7 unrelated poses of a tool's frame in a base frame.
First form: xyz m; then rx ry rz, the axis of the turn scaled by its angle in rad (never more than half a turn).
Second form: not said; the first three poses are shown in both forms.
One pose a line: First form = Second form
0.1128, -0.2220, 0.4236, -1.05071, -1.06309, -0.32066 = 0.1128, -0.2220, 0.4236, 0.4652, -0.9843, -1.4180
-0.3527, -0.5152, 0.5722, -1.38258, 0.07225, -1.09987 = -0.3527, -0.5152, 0.5722, -0.8806, -0.5725, -1.2479
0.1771, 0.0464, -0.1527, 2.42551, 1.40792, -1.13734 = 0.1771, 0.0464, -0.1527, 1.1817, 0.7127, -2.7959
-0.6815, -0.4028, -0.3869, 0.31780, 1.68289, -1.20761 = -0.6815, -0.4028, -0.3869, -2.5463, 0.9723, -1.5753
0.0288, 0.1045, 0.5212, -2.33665, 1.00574, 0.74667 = 0.0288, 0.1045, 0.5212, -0.7083, 0.7021, -2.8575
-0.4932, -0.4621, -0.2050, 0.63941, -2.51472, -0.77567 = -0.4932, -0.4621, -0.2050, -2.5498, -0.2640, 2.4623
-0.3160, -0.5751, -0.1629, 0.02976, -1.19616, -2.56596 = -0.3160, -0.5751, -0.1629, -2.8503, -0.1107, 0.8562
